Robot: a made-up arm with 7 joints. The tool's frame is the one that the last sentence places.
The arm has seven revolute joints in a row. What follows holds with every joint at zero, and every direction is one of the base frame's. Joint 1 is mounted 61 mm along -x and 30.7 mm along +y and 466.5 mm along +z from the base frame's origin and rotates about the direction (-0.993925, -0.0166, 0.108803), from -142.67 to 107.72 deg. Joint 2 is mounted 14.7 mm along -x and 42.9 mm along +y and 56.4 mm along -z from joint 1 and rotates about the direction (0.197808, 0.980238, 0.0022), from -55.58 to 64.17 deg. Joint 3 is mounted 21.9 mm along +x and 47.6 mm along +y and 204.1 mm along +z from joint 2 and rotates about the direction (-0.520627, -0.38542, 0.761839), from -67.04 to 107.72 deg. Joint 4 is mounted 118.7 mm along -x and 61.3 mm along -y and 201.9 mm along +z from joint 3 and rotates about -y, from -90.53 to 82.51 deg. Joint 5 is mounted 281.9 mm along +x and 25.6 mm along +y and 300.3 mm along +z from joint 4 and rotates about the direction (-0.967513, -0.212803, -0.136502), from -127.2 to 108.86 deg. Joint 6 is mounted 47.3 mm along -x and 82.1 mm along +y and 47.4 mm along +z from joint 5 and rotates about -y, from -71.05 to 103.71 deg. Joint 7 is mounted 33.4 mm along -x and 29.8 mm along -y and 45.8 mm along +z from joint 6 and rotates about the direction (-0.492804, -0.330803, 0.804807), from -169.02 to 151.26 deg. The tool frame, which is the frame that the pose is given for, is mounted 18.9 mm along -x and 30.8 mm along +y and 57.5 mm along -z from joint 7; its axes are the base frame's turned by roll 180, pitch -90 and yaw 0 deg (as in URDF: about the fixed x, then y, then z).
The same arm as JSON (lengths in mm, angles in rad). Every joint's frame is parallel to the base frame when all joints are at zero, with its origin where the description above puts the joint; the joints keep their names.
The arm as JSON. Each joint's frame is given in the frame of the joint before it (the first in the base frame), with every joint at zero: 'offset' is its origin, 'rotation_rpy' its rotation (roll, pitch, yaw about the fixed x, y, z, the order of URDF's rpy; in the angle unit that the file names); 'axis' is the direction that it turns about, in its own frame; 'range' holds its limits. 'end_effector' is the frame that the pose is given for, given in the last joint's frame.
{
  "length_unit": "mm",
  "angle_unit": "rad",
  "chain": [
    {
      "id": "joint 1",
      "offset": [
        -61.0,
        30.7,
        466.5
      ],
      "rotation_rpy": [
        0.0,
        0.0,
        0.0
      ],
      "axis": [
        -0.993925,
        -0.0166,
        0.108803
      ],
      "range": [
        -2.4901,
        1.8801
      ]
    },
    {
      "id": "joint 2",
      "offset": [
        -14.7,
        42.9,
        -56.4
      ],
      "rotation_rpy": [
        0.0,
        0.0,
        0.0
      ],
      "axis": [
        0.197808,
        0.980238,
        0.0022
      ],
      "range": [
        -0.9701,
        1.12
      ]
    },
    {
      "id": "joint 3",
      "offset": [
        21.9,
        47.6,
        204.1
      ],
      "rotation_rpy": [
        0.0,
        0.0,
        0.0
      ],
      "axis": [
        -0.520627,
        -0.38542,
        0.761839
      ],
      "range": [
        -1.1701,
        1.8801
      ]
    },
    {
      "id": "joint 4",
      "offset": [
        -118.7,
        -61.3,
        201.9
      ],
      "rotation_rpy": [
        0.0,
        0.0,
        0.0
      ],
      "axis": "-y",
      "range": [
        -1.58,
        1.4401
      ]
    },
    {
      "id": "joint 5",
      "offset": [
        281.9,
        25.6,
        300.3
      ],
      "rotation_rpy": [
        0.0,
        0.0,
        0.0
      ],
      "axis": [
        -0.967513,
        -0.212803,
        -0.136502
      ],
      "range": [
        -2.2201,
        1.9
      ]
    },
    {
      "id": "joint 6",
      "offset": [
        -47.3,
        82.1,
        47.4
      ],
      "rotation_rpy": [
        0.0,
        0.0,
        0.0
      ],
      "axis": "-y",
      "range": [
        -1.2401,
        1.8101
      ]
    },
    {
      "id": "joint 7",
      "offset": [
        -33.4,
        -29.8,
        45.8
      ],
      "rotation_rpy": [
        0.0,
        0.0,
        0.0
      ],
      "axis": [
        -0.492804,
        -0.330803,
        0.804807
      ],
      "range": [
        -2.95,
        2.64
      ]
    }
  ],
  "end_effector": {
    "offset": [
      -18.9,
      30.8,
      -57.5
    ],
    "rotation_rpy": [
      3.1416,
      -1.5708,
      0.0
    ]
  }
}

